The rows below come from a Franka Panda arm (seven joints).
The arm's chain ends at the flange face. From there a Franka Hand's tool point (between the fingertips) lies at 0.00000 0.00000 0.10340 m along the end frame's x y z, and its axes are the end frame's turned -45 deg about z.
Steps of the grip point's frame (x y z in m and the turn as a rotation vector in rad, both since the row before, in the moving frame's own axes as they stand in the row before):
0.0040, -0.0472, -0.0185, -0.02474, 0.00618, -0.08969
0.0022, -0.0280, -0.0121, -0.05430, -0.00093, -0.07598
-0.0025, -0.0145, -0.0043, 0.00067, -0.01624, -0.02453
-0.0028, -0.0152, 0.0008, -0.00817, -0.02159, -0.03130
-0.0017, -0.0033, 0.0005, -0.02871, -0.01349, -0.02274
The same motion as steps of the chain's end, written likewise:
-0.0329, -0.0375, -0.0185, -0.01312, 0.02186, -0.08969
-0.0223, -0.0252, -0.0119, -0.03905, 0.03774, -0.07598
-0.0108, -0.0096, -0.0043, -0.01101, -0.01196, -0.02453
-0.0118, -0.0110, 0.0008, -0.02104, -0.00949, -0.03130
-0.0047, -0.0042, 0.0006, -0.02984, 0.01076, -0.02274

